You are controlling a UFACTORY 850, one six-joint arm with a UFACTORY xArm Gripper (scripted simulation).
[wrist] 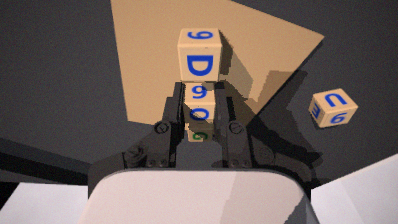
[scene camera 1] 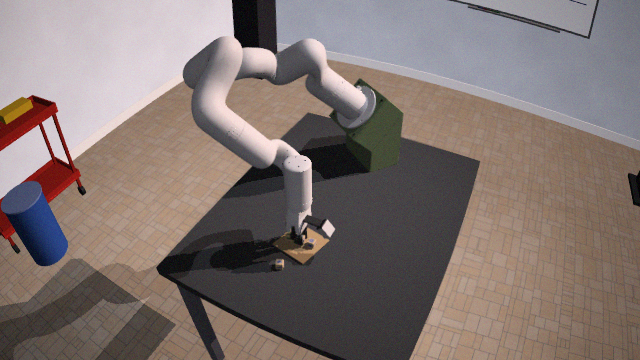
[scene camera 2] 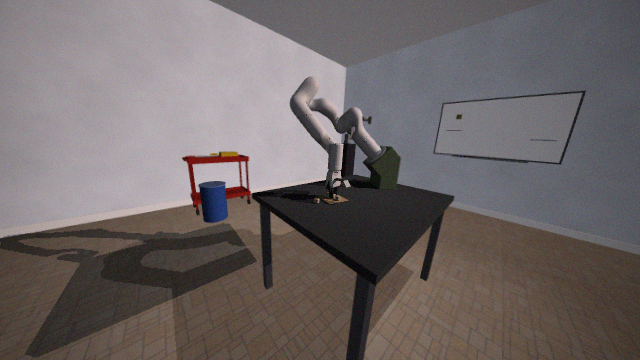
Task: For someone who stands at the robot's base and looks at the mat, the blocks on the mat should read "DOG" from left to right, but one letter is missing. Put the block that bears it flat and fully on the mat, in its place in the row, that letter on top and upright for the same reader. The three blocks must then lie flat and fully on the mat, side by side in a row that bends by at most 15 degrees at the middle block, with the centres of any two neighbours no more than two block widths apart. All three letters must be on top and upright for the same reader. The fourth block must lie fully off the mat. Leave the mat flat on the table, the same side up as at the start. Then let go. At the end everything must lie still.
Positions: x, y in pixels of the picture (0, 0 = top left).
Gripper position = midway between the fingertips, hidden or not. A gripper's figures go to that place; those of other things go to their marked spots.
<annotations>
My gripper [wrist: 199, 94]: 0.13 m from the lens. A tan mat [wrist: 260, 52]: 0.13 m from the lens.
</annotations>
